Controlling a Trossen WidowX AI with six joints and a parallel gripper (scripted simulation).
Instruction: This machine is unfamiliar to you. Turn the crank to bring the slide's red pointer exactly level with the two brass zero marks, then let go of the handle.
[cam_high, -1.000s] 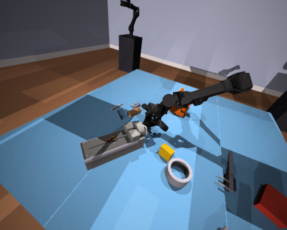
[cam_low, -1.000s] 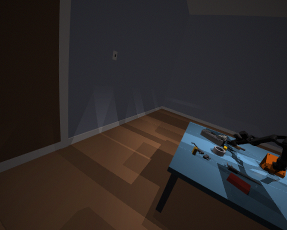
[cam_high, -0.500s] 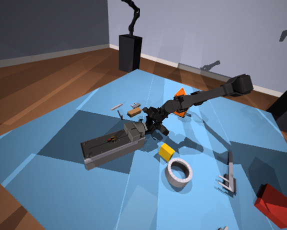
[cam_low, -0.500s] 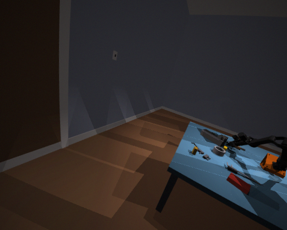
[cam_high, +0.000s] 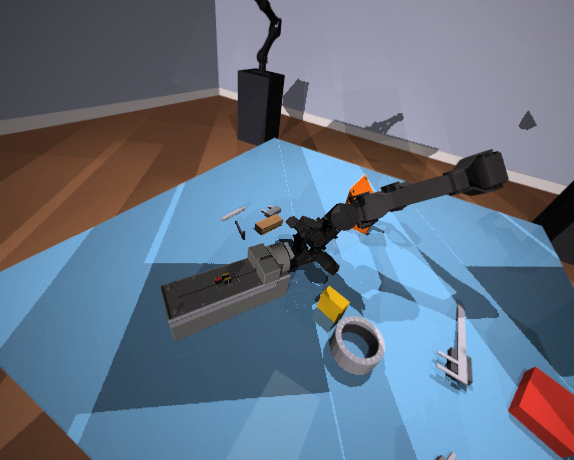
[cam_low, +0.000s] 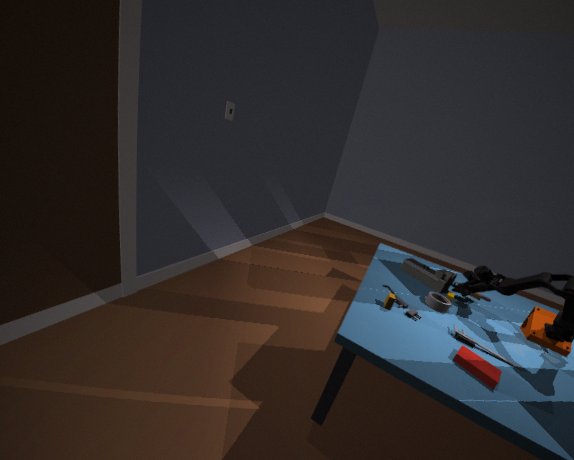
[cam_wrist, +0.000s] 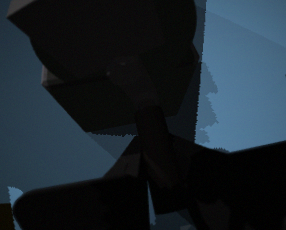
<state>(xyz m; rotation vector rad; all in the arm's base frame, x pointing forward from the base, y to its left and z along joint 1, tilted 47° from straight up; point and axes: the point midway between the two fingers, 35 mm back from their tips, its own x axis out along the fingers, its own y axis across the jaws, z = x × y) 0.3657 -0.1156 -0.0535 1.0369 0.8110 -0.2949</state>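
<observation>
Right now my gripper tip is 5 cm short of the yellow block, 14 cm to the right of it and 1 cm above it. The rest, counted from my gripper tip: dark crank handle: 1 cm behind, 1 cm to the left, 3 cm above; then red pointer: 16 cm ahead, 9 cm to the right, 5 cm above; then brown block: 14 cm behind, 13 cm to the right, 2 cm below.
</observation>
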